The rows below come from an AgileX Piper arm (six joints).
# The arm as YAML. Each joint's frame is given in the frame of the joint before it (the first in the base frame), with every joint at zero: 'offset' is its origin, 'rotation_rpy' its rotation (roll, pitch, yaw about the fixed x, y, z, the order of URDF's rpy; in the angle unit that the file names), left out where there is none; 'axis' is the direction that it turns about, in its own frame. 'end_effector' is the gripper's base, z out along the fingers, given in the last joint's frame.
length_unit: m
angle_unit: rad
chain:
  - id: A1
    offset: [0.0, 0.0, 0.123]
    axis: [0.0, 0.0, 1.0]
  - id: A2
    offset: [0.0, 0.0, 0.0]
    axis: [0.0, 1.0, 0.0]
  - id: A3
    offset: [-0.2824, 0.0, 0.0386]
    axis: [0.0, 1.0, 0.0]
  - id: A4
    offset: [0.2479, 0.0, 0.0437]
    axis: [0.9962, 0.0, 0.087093]
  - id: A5
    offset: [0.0, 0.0, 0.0]
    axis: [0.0, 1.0, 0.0]
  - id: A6
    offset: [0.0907, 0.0, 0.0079]
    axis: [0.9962, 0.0, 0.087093]
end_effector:
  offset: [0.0, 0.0, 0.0]
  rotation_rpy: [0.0, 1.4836, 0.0]
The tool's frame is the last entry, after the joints.
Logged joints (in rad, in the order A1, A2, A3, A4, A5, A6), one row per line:
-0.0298, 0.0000, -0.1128, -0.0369, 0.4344, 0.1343
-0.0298, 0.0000, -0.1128, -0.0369, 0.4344, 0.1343
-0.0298, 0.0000, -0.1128, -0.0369, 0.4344, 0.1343
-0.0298, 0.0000, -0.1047, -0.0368, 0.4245, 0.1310
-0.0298, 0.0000, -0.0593, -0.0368, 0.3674, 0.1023
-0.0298, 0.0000, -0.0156, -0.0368, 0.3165, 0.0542
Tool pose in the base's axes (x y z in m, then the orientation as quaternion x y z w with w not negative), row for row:
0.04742, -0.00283, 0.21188, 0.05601, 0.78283, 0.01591, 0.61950
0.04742, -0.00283, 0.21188, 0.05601, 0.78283, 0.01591, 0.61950
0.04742, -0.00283, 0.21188, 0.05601, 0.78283, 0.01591, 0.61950
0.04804, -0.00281, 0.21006, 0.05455, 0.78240, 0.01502, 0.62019
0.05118, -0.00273, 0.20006, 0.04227, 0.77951, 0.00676, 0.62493
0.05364, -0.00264, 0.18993, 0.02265, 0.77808, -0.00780, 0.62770
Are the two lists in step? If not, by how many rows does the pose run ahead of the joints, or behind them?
They are in step.
